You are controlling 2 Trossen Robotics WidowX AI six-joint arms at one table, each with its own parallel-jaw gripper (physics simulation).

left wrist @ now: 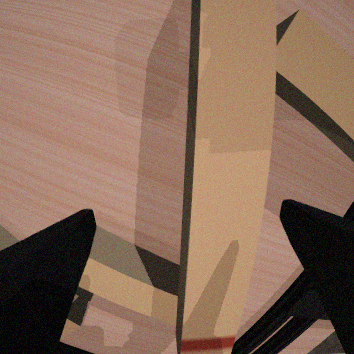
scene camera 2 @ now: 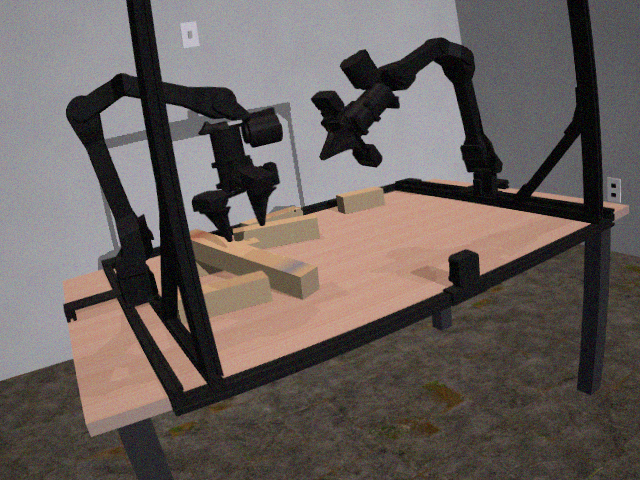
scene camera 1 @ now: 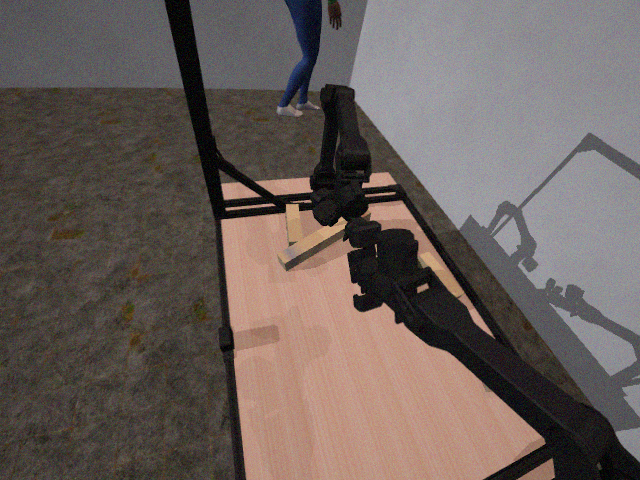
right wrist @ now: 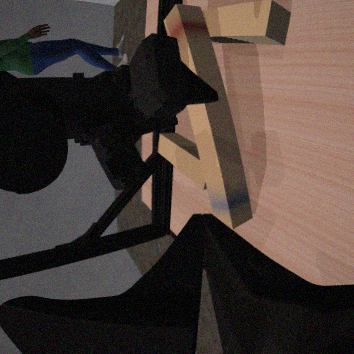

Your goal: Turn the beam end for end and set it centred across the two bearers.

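Where they show: left gripper, fingertip midpoint: (left wrist: 188, 214) (scene camera 2: 246, 233) (scene camera 1: 333, 231) (right wrist: 194, 109); right gripper, fingertip midpoint: (scene camera 2: 321, 158) (scene camera 1: 349, 254) (right wrist: 201, 222); left arm's base, origin of the base link: (scene camera 2: 140, 299); right arm's base, origin of the base link: (scene camera 2: 486, 193).
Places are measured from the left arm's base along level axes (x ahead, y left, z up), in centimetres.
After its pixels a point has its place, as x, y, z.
The wooden beam (scene camera 1: 315, 245) @[24.6, -9.1, 4.1] (scene camera 2: 258, 262) @[21.1, -11.3, 3.9] (left wrist: 235, 100) @[22.4, -8.7, 4.3] (right wrist: 220, 135) @[23.9, -6.5, 3.2] lies slanted, its blue-banded end toward the middle of the table and its red-banded end toward the left arm's base. A wooden block lies on either side (scene camera 2: 279, 232) @[36.8, 13.9, 1.2] (scene camera 2: 237, 294) @[14.8, -15.4, 0.8]; I cannot tell which blocks are the bearers. The red end overlaps one block in the left wrist view; contact is unclear. My left gripper (scene camera 2: 246, 232) @[22.9, -3.1, 7.4] (left wrist: 188, 214) @[22.9, -3.1, 7.4] is open and empty above the beam, one finger toward each side. My right gripper (scene camera 1: 356, 266) (scene camera 2: 323, 156) @[39.1, -7.1, 18.8] (right wrist: 201, 222) @[39.1, -7.1, 18.8] is shut and empty, high above the table.
Another block (scene camera 2: 360, 200) @[66.6, 24.4, 0.9] stands near the table's far edge, and a low wooden piece (scene camera 2: 281, 211) @[44.7, 28.8, 2.5] lies behind the nearer blocks. Black frame rails (scene camera 2: 330, 347) @[19.2, -38.0, -2.2] edge the table, with an upright post (scene camera 2: 160, 155) @[2.1, -38.0, 27.6]. A person (scene camera 1: 305, 51) stands beyond the table.
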